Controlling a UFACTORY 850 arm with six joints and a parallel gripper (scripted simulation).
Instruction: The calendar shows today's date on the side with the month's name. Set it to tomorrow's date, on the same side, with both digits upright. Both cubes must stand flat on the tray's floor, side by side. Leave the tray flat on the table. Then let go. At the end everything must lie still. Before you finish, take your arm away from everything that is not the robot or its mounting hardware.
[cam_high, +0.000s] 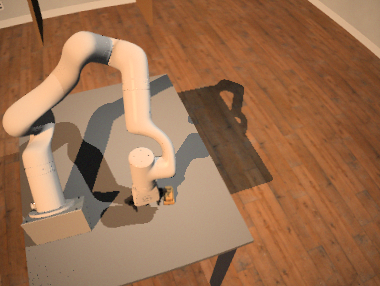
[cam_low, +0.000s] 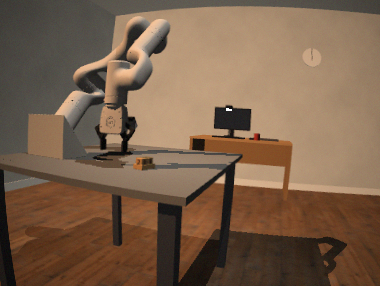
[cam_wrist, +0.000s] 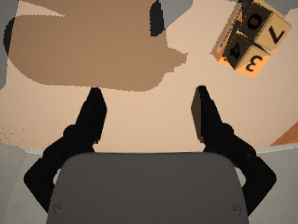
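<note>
Now: hand 100 mm short of the orange cube, 40 mm above it and 30 mm to the right of it. Also, from my hand: calendar cube (110 mm ahead, 60 mm to the left, 40 mm below); then orange tray (100 mm ahead, 60 mm below, 50 mm to the left).
</note>
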